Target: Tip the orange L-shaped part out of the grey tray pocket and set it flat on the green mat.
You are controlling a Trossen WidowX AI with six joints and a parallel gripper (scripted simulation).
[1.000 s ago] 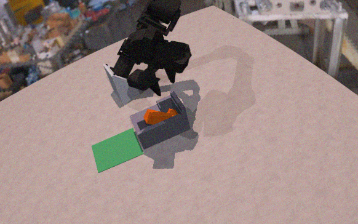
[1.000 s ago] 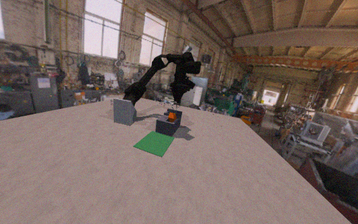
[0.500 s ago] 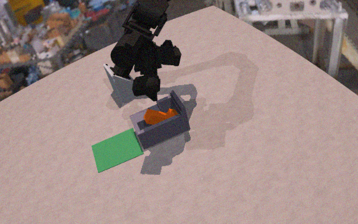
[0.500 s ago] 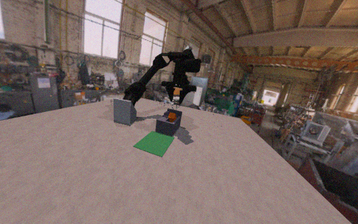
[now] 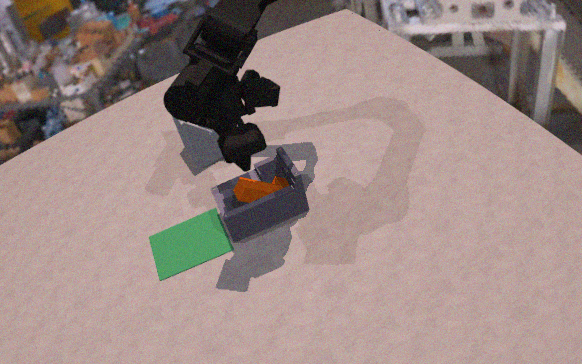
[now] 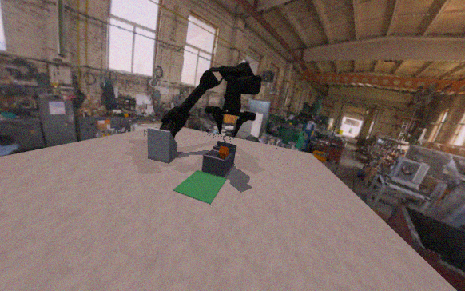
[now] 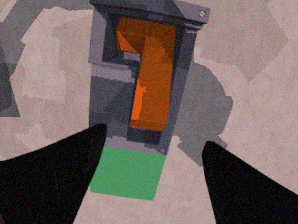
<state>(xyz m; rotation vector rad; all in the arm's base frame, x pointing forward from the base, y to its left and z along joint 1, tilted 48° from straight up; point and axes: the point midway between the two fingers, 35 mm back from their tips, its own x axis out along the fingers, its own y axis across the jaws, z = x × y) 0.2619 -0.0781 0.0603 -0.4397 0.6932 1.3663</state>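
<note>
My gripper tip is 100 mm above the orange L-shaped part, 30 mm to the right of it and 10 mm past it. Also, from my gripper tip: green mat 160 mm below, 140 mm to the right, 40 mm behind.
</note>
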